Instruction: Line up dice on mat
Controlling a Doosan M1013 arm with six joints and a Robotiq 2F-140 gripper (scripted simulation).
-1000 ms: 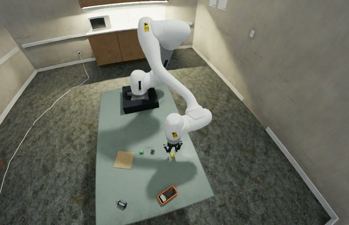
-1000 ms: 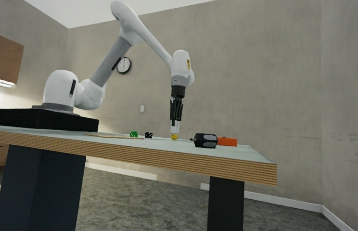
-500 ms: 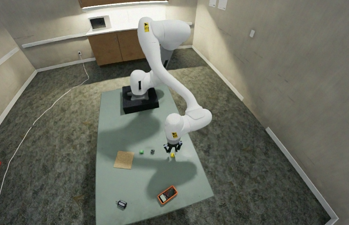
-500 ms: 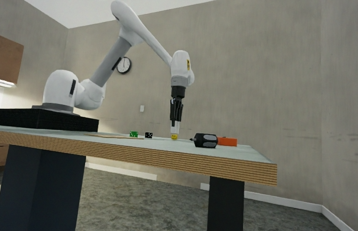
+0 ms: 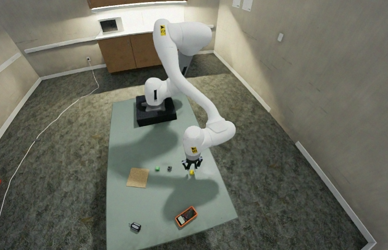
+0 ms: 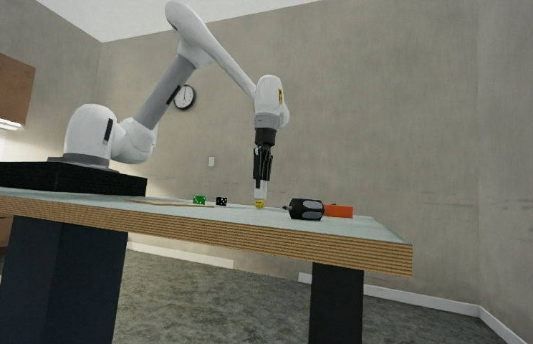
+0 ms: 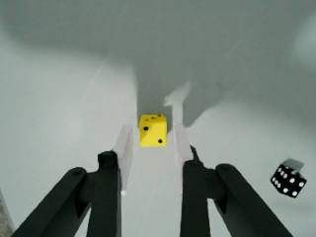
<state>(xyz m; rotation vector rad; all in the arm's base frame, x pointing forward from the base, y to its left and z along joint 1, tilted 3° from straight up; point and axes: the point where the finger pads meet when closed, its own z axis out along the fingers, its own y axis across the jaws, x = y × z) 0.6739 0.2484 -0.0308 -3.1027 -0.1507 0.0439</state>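
Now: hand 5 cm above the yellow die. The rest, counted from my hand: orange-cased handheld device: 29 cm ahead, 8 cm to the right, 5 cm below; then black die: 5 cm behind, 15 cm to the right, 5 cm below; then green die: 6 cm behind, 24 cm to the right, 5 cm below.
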